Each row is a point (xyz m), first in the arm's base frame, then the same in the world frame.
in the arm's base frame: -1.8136 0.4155 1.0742
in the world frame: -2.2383 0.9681 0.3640
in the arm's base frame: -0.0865 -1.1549 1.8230
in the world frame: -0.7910 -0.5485 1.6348
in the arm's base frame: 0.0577 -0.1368 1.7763
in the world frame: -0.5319 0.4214 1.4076
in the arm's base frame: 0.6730 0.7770 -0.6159
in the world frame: 0.4508 0.7579 -1.0125
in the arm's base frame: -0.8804 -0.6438 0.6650
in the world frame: -1.3857 -0.2276 0.3022
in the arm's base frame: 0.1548 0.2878 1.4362
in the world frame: -0.3505 0.7555 1.0066
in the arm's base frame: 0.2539 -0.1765 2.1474
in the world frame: -0.3852 0.4443 1.8023
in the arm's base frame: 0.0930 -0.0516 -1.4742
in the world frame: -0.1137 -0.1811 -1.7604
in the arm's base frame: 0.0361 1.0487 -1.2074
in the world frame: -0.0802 0.9515 -1.7266
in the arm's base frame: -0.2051 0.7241 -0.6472
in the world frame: -0.4183 0.7730 -1.1511
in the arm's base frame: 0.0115 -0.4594 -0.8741
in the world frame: -0.3078 -0.4456 -1.1081
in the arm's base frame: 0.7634 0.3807 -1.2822
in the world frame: 0.5734 0.2244 -1.5689
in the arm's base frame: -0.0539 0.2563 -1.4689
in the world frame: -0.2257 0.1322 -1.8359
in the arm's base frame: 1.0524 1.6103 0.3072
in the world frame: 0.8103 1.7318 -0.2298
